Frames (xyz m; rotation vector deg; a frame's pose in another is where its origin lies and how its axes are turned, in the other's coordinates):
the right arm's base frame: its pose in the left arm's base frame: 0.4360 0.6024 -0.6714 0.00 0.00 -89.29
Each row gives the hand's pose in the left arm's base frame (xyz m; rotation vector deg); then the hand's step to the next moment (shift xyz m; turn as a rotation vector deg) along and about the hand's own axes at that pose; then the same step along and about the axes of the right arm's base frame.
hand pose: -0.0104 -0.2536 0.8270 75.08 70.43 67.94
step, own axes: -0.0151 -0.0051 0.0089 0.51 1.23 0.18
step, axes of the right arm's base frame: 0.0151 0.0079 -0.0064 -0.45 0.29 1.23
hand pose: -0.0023 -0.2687 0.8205 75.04 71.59 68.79
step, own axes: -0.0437 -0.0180 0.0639 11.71 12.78 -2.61
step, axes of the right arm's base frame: 0.0435 0.0614 -0.0256 -11.10 -1.31 13.50
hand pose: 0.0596 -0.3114 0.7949 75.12 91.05 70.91
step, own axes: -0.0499 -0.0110 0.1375 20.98 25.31 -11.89
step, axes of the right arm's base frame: 0.0196 0.1361 -0.0510 -18.39 -8.42 28.51
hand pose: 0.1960 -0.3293 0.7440 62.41 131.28 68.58
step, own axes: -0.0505 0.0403 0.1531 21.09 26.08 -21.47
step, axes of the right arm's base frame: -0.0583 0.1434 -0.0605 -13.56 -13.86 34.79
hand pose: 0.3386 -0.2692 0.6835 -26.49 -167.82 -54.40
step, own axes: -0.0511 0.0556 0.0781 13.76 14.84 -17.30
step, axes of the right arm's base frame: -0.0732 0.0708 -0.0379 -5.28 -9.92 24.14
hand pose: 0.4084 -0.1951 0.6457 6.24 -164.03 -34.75
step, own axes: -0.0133 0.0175 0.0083 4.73 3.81 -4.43
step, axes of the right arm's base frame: -0.0206 0.0109 -0.0028 -1.24 -3.72 6.42
